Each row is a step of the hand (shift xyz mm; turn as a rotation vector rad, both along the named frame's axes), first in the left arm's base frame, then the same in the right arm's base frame.
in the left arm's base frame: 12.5 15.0 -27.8 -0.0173 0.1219 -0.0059
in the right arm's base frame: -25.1 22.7 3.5 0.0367 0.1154 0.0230
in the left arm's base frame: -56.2 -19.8 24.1 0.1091 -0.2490 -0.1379
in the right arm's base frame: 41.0 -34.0 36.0 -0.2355 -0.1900 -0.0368
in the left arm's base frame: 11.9 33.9 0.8 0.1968 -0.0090 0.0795
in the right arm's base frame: 4.5 34.4 -9.3 -0.0273 0.0076 -0.2105
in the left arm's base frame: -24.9 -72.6 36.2 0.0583 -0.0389 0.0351
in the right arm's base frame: 22.0 -82.0 0.7 -0.0084 -0.0351 -0.0696
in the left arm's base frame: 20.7 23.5 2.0 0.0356 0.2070 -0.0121
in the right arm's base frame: -1.5 25.7 -18.0 0.0304 0.2075 -0.0163
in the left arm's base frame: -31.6 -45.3 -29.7 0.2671 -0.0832 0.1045
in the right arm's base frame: -22.8 -42.4 40.2 -0.0595 -0.0571 -0.2870
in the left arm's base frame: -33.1 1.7 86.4 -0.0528 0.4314 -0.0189
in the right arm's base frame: 88.5 -23.1 -13.9 0.1278 0.4094 0.0731
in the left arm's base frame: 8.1 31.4 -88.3 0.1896 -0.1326 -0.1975
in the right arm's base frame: -69.3 51.0 38.0 -0.2910 -0.0513 -0.0724
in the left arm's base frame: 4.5 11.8 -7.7 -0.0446 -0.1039 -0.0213
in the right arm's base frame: -5.3 13.8 0.4 -0.0258 -0.1027 0.0449
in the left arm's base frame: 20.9 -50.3 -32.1 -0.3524 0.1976 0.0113
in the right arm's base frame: -50.6 -37.6 -4.4 0.2282 0.1268 0.3085
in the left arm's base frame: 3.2 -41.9 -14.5 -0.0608 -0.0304 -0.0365
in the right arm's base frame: -25.2 -36.5 2.7 -0.0108 -0.0316 0.0696
